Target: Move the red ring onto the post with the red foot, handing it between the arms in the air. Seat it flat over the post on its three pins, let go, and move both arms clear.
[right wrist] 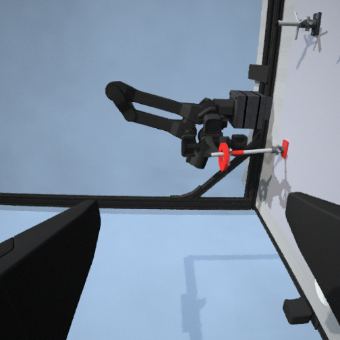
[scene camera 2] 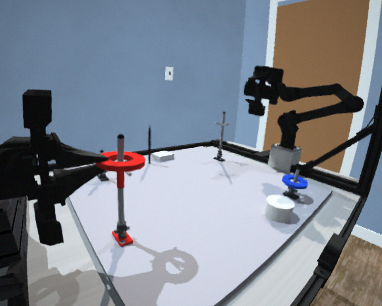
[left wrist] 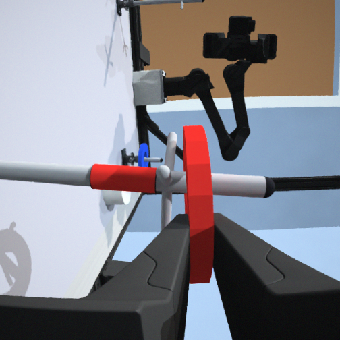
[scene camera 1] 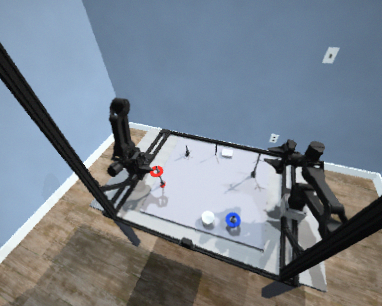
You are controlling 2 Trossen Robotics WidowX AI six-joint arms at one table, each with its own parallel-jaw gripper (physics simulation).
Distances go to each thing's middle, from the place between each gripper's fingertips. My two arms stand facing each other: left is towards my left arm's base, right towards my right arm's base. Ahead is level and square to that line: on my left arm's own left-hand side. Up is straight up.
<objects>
Now: the red ring (left wrist: 198, 204) 17 cm behind my right hand, 52 cm to the left of it and 13 cm below it.
I see the red ring 20 mm to the right of my left hand.
</objects>
